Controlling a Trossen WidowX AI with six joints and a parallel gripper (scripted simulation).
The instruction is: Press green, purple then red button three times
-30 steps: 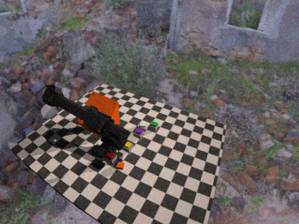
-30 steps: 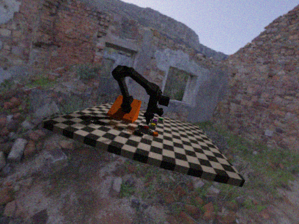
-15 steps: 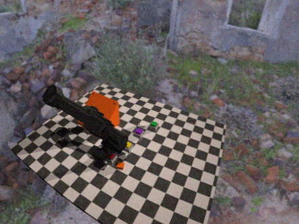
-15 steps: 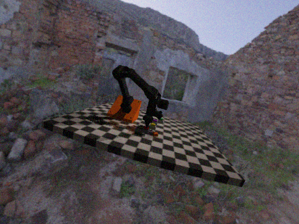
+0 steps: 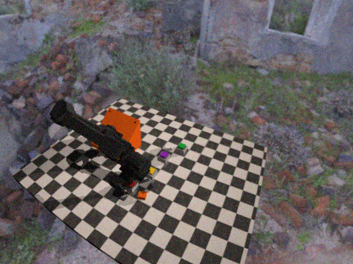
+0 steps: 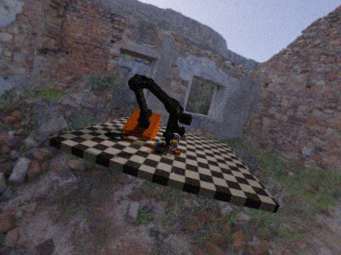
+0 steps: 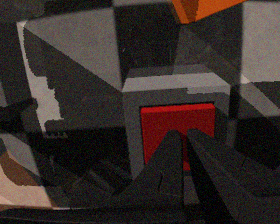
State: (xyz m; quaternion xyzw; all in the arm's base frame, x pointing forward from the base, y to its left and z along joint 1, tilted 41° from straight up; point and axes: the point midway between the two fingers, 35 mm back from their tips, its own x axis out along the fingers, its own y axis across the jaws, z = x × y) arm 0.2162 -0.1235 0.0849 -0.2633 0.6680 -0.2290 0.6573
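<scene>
My gripper tip is now 10 mm above the red button cap. The rest, counted from my gripper tip: purple button cap 30 mm ahead, 230 mm to the left; then yellow button cap 30 mm ahead, 110 mm to the left; then small orange block 70 mm ahead, 10 mm to the right, 20 mm below.
</scene>
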